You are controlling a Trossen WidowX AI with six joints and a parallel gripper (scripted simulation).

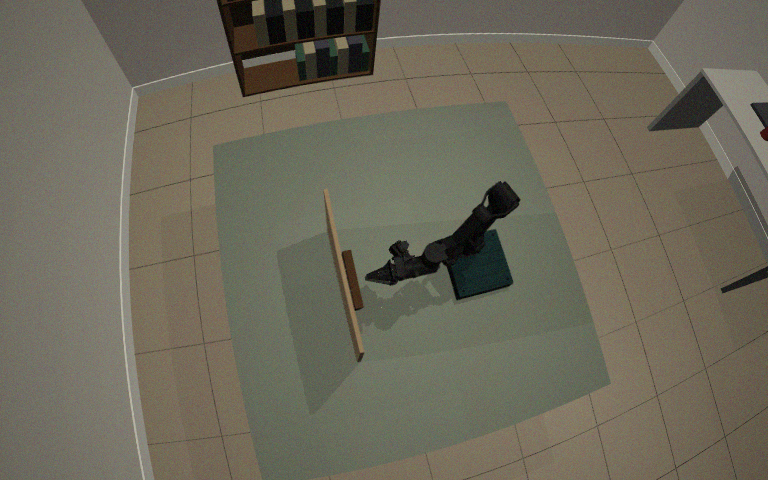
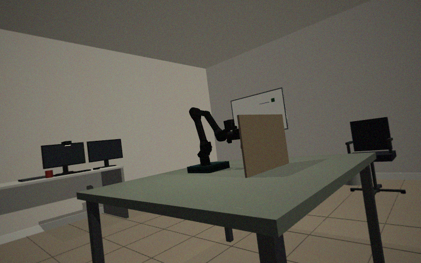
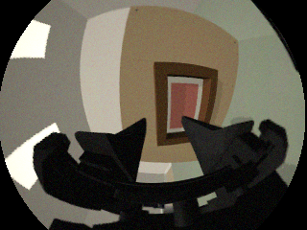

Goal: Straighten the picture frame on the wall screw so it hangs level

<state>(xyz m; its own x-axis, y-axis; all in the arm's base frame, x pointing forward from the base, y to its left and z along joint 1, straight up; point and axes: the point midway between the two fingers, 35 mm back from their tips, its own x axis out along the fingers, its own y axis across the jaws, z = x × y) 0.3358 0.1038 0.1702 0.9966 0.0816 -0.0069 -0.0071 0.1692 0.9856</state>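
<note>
The brown picture frame is 50 mm ahead of my gripper tip, 10 mm to the right of it and 50 mm below it. Also, from my gripper tip: tan wall board 60 mm ahead, 10 mm to the right, 60 mm below.
</note>
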